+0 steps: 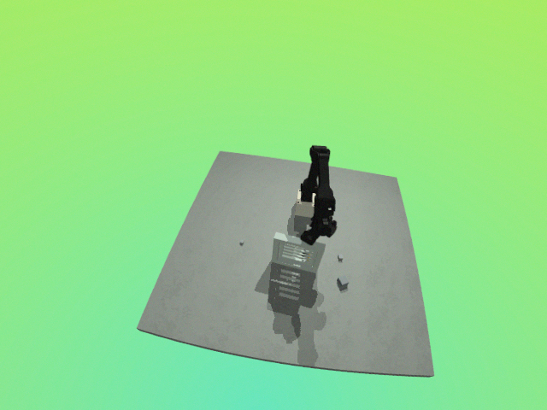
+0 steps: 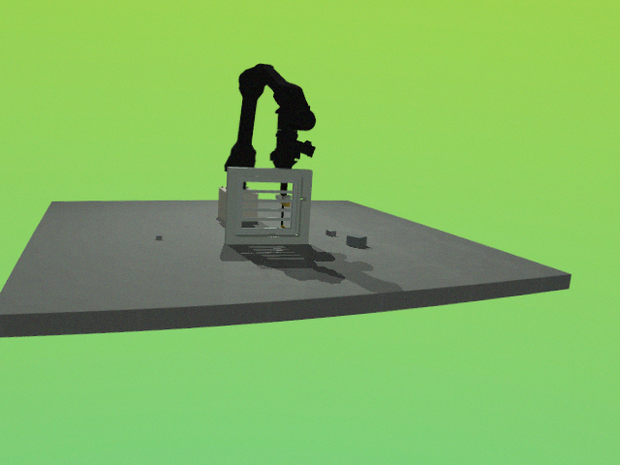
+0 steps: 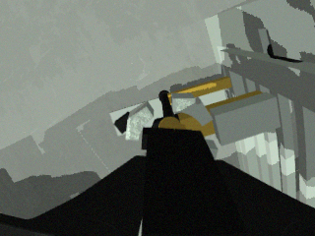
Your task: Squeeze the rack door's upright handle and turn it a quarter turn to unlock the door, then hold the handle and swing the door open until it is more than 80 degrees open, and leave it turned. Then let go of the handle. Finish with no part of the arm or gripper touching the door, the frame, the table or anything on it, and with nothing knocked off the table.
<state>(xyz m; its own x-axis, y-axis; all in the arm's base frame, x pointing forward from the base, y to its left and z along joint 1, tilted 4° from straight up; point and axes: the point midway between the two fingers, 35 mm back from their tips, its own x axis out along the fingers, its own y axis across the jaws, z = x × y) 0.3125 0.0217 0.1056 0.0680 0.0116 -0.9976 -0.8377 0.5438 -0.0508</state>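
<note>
Now: gripper tip 10 mm to the left of the yellow-and-black striped handle and 30 mm above it. Round my gripper tip: grey cube (140 mm ahead, 160 mm to the left, 130 mm below).
</note>
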